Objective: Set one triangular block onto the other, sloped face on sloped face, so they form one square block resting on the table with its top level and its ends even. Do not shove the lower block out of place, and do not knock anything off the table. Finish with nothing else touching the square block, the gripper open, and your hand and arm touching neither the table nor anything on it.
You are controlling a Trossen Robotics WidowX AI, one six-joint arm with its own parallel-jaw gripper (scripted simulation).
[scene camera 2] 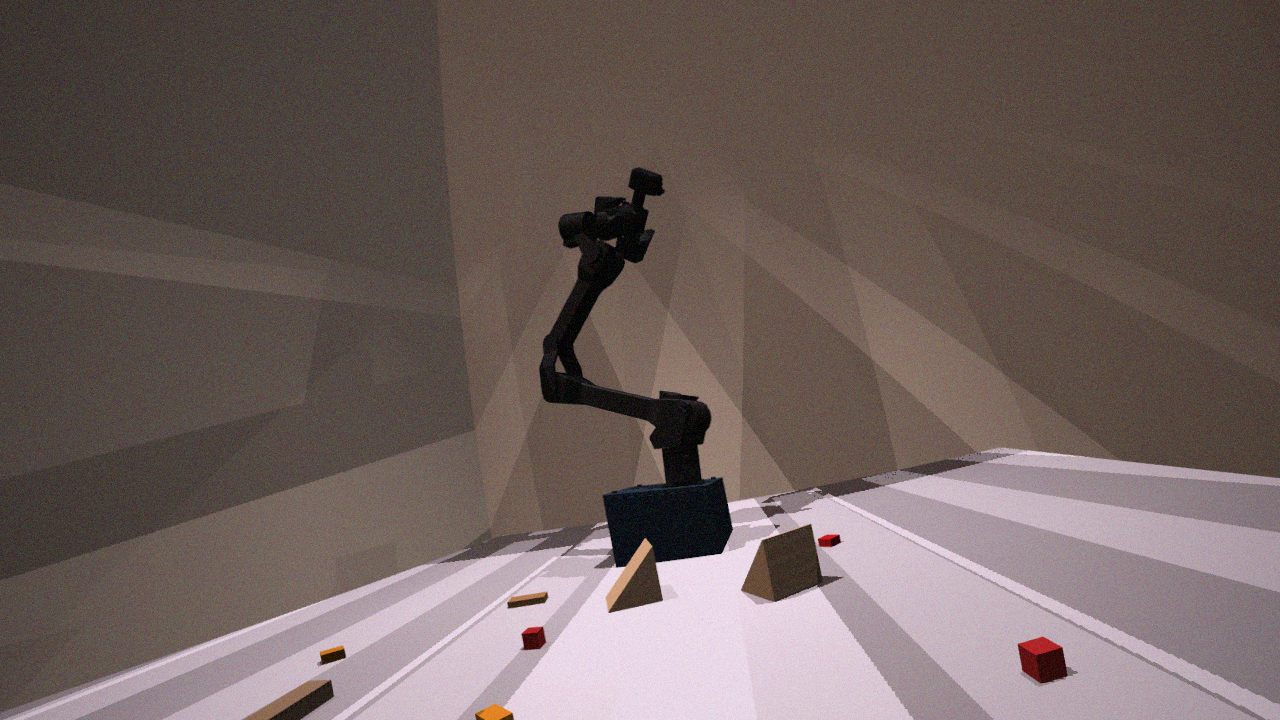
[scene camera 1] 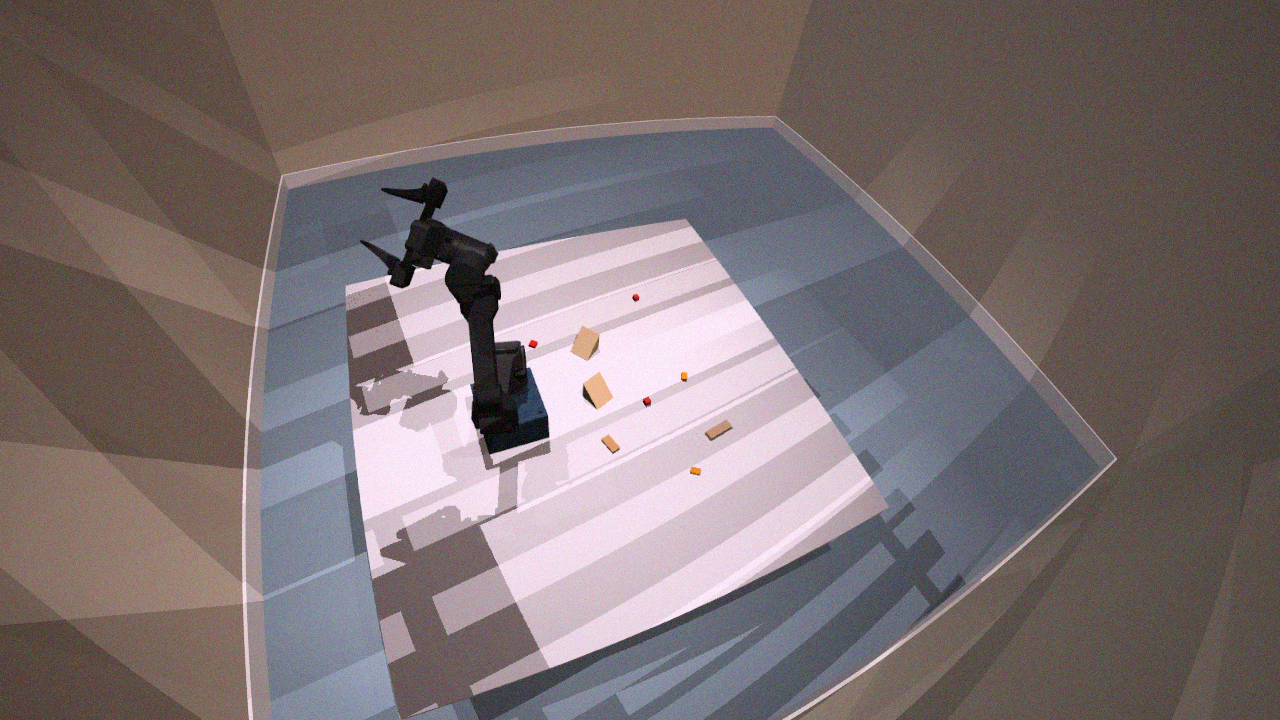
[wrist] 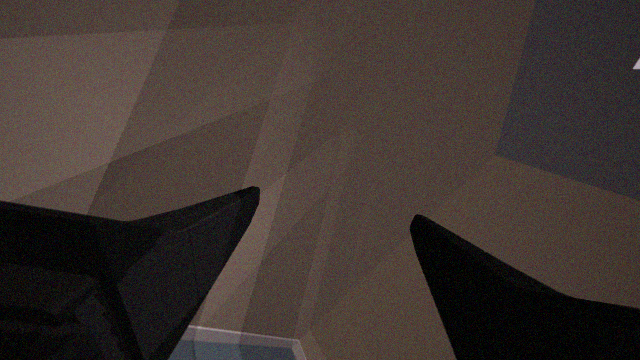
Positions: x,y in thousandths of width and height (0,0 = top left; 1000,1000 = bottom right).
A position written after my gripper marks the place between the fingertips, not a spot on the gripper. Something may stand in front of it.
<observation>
my gripper: scene camera 2 514,292; scene camera 1 290,298; wrist 526,576
</observation>
